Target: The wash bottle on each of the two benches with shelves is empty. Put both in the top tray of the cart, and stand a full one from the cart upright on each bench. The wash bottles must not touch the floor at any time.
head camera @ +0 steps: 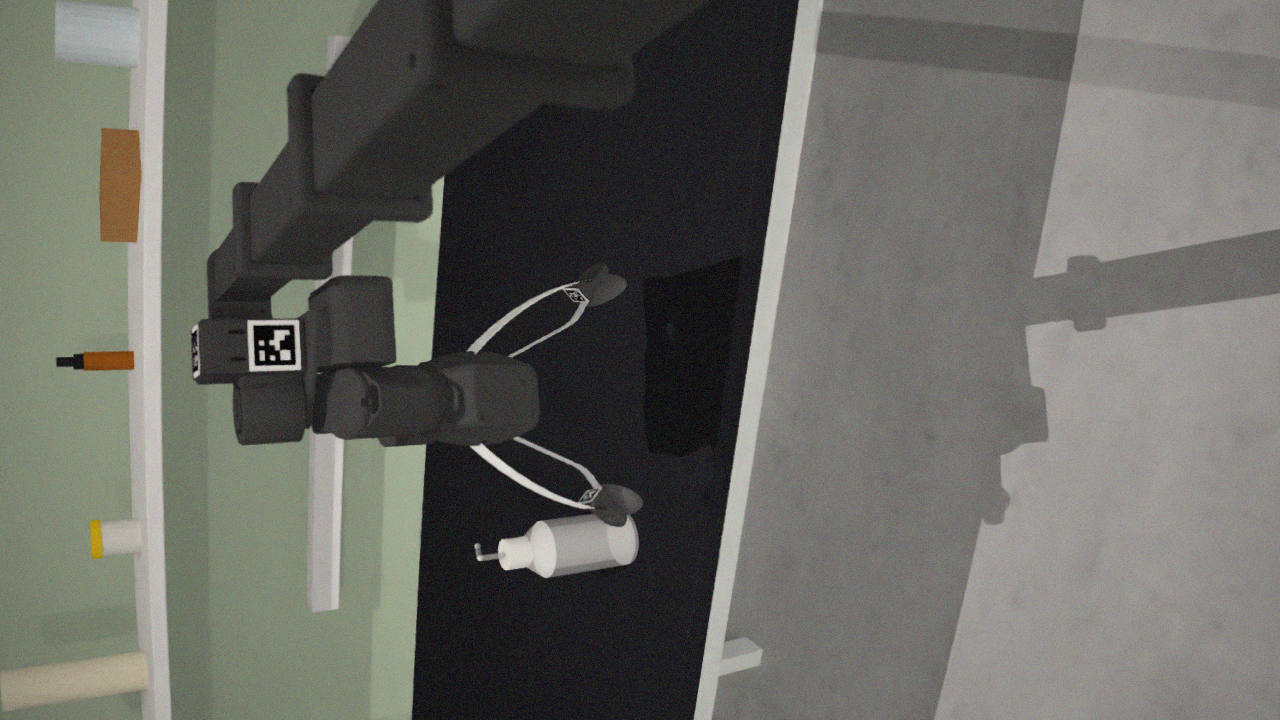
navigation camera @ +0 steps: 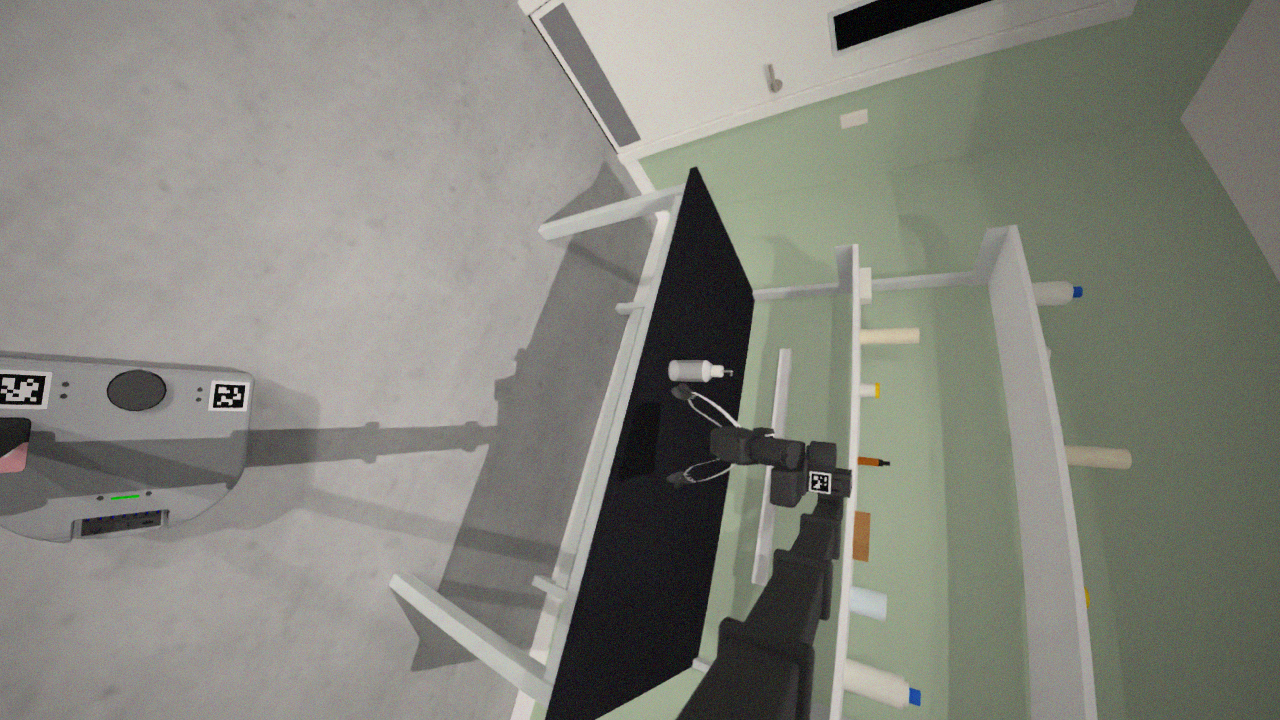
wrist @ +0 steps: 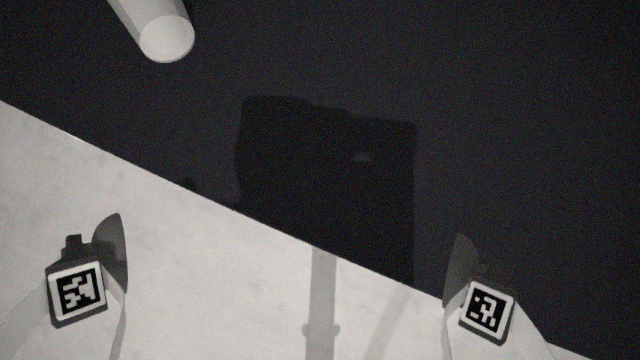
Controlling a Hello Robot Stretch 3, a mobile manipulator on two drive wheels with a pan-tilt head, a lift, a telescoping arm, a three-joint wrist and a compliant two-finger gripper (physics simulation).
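Pixels of known places: gripper, fingertip midpoint: (head camera: 624, 393) (navigation camera: 672, 433); robot's base, origin of the base link: (navigation camera: 138, 388).
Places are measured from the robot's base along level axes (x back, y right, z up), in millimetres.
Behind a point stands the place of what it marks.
A translucent white wash bottle (head camera: 586, 544) @(x -126, y 902, z 826 mm) (navigation camera: 691, 370) @(x -128, y 902, z 833 mm) (wrist: 167, 37) with a bent spout stands upright on the black top of a bench (head camera: 554, 653) @(x -292, y 1126, z 762 mm) (navigation camera: 626, 573) @(x 368, y 752, z 762 mm) (wrist: 525, 125); its base end shows at the top left of the wrist view. It looks pale and empty. My gripper (head camera: 611, 394) @(x 22, y 717, z 882 mm) (navigation camera: 680, 436) @(x 22, y 717, z 882 mm) (wrist: 291, 253) @(x 22, y 717, z 882 mm) is wide open with nothing between its fingers. It is over the bench beside the bottle. One fingertip overlaps the bottle's lower part in the head view; whether they touch is unclear. The cart, the full bottles and the other bench do not show.
A lower shelf (head camera: 152, 295) @(x 172, y 1165, z 1210 mm) (navigation camera: 850, 411) behind the bench holds an orange marker (head camera: 109, 360) @(x 120, y 1374, z 1249 mm) (navigation camera: 872, 462) @(x 121, y 1374, z 1262 mm), a brown box (head camera: 119, 184) @(x 299, y 1175, z 1242 mm) (navigation camera: 861, 535) @(x 296, y 1180, z 1239 mm) and a yellow-capped jar (head camera: 120, 537) @(x -108, y 1392, z 1244 mm). An upper shelf (navigation camera: 1029, 358) @(x -209, y 1369, z 1657 mm) runs above. My arm (head camera: 384, 134) @(x 86, y 301, z 1212 mm) (navigation camera: 769, 626) @(x 86, y 261, z 1194 mm) extends along the shelves. A door (navigation camera: 698, 80) @(x -1511, y 1370, z 601 mm) stands beyond the bench.
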